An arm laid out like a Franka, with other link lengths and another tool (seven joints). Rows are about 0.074 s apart.
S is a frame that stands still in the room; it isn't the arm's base.
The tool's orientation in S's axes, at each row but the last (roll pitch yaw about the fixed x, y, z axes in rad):
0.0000 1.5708 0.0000
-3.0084 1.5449 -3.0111
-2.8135 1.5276 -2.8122
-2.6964 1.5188 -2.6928
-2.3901 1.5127 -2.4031
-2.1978 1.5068 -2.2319
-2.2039 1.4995 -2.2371
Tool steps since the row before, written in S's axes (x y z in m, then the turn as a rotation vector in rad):
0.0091 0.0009 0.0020 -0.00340 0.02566 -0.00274
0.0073 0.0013 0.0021 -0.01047 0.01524 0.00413
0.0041 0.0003 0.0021 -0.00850 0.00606 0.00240
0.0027 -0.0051 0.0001 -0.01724 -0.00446 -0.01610
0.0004 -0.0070 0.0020 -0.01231 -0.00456 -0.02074
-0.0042 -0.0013 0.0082 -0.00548 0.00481 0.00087
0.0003 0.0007 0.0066 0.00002 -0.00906 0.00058
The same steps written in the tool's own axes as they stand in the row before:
-0.0020 0.0009 0.0091 0.00274 0.02566 -0.00340
-0.0023 0.0013 0.0072 -0.00391 0.01520 -0.01061
-0.0023 0.0003 0.0040 -0.00214 0.00604 -0.00858
-0.0001 -0.0051 0.0027 0.01699 -0.00403 -0.01648
-0.0017 -0.0071 0.0004 0.02141 -0.00388 -0.01135
-0.0080 -0.0019 -0.0045 -0.00090 0.00457 -0.00567
-0.0066 0.0003 0.0000 -0.00007 -0.00907 0.00031

